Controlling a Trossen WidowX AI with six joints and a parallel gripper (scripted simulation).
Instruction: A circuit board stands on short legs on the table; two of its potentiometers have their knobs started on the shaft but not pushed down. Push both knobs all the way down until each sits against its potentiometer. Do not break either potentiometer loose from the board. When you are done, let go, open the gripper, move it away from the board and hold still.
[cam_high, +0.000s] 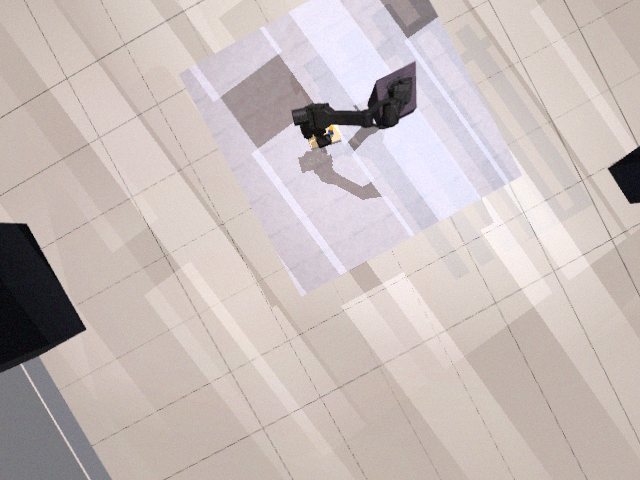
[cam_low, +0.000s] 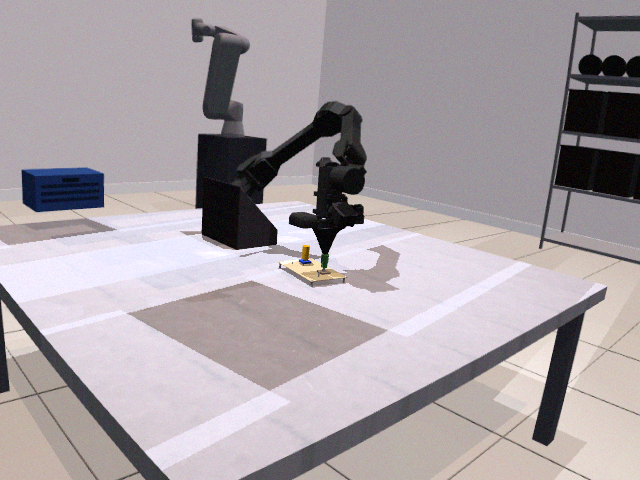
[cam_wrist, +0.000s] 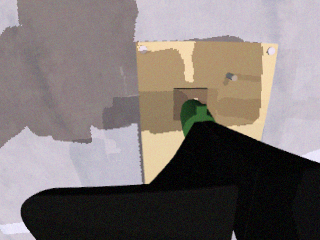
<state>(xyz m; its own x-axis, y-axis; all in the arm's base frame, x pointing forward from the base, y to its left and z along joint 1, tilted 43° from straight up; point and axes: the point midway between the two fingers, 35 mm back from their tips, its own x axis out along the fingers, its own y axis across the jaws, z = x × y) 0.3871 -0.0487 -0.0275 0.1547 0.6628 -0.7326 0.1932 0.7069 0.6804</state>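
My gripper tip is 10 mm above the green knob. From my gripper tip the other things lie so: orange-brown knob: 70 mm behind, 20 mm below, 10 mm to the left.
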